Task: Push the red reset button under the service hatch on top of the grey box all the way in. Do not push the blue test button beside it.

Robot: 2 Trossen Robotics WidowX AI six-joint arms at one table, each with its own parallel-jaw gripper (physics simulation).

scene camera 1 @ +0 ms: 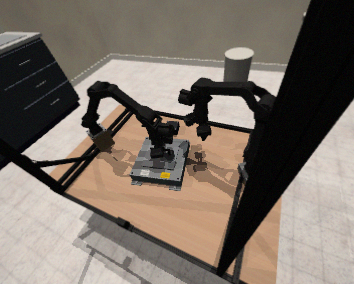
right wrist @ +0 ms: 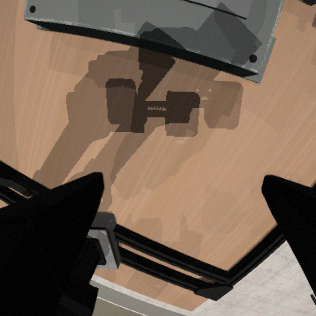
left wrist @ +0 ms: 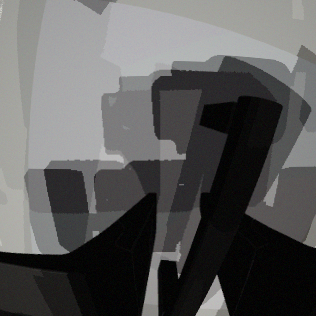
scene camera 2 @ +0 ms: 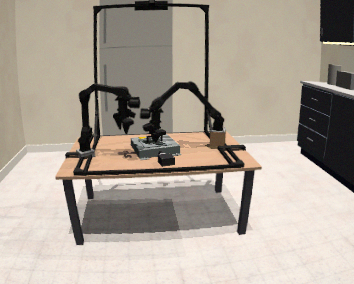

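Observation:
The grey box [scene camera 1: 149, 175] [scene camera 2: 153, 152] [right wrist: 94, 15] sits mid-table with a yellow label [scene camera 1: 164, 175] on its top. My left gripper [scene camera 1: 159, 153] [scene camera 2: 154, 138] [left wrist: 177, 199] is down on the box top. Its fingers are closed around the black bar handle [left wrist: 244, 141] of the service hatch. The red and blue buttons are hidden in every view. My right gripper [scene camera 1: 203, 138] [scene camera 2: 123, 127] [right wrist: 184, 181] is open and empty. It hangs above bare table beside the box.
A small black block [scene camera 2: 166, 159] lies on the table in front of the box. A brown box [scene camera 1: 103, 139] [scene camera 2: 217, 138] stands at the left arm's base. Black frame rails [scene camera 1: 77, 169] [right wrist: 175, 257] border the table. A dark post [scene camera 1: 283, 141] blocks part of scene camera 1.

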